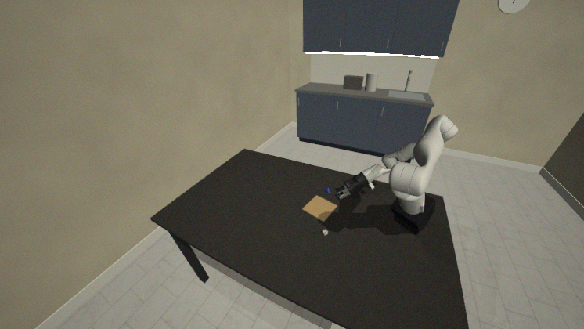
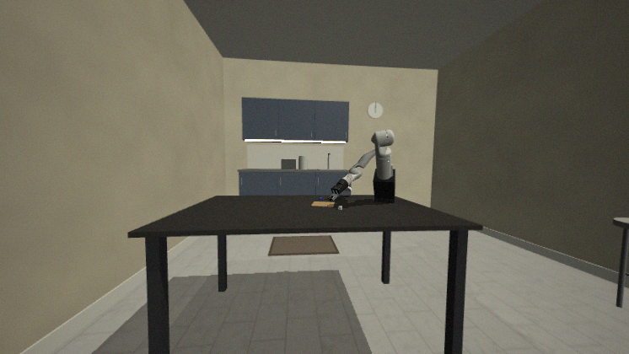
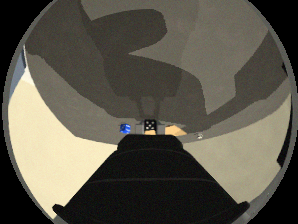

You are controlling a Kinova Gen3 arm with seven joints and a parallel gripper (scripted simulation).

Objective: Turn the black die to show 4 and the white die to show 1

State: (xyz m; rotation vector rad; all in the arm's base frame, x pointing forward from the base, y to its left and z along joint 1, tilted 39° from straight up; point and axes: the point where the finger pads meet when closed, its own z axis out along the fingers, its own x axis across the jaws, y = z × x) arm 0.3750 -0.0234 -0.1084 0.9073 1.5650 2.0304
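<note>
Right now my hand is 10 mm to the right of the black die, 10 mm short of it and 10 mm above it. The rest, counted from my hand: white die: 280 mm to the left, 40 mm behind, 10 mm below; then tan mat: 140 mm to the left, 60 mm ahead, 20 mm below; then blue die: 80 mm ahead, 10 mm below.
</note>
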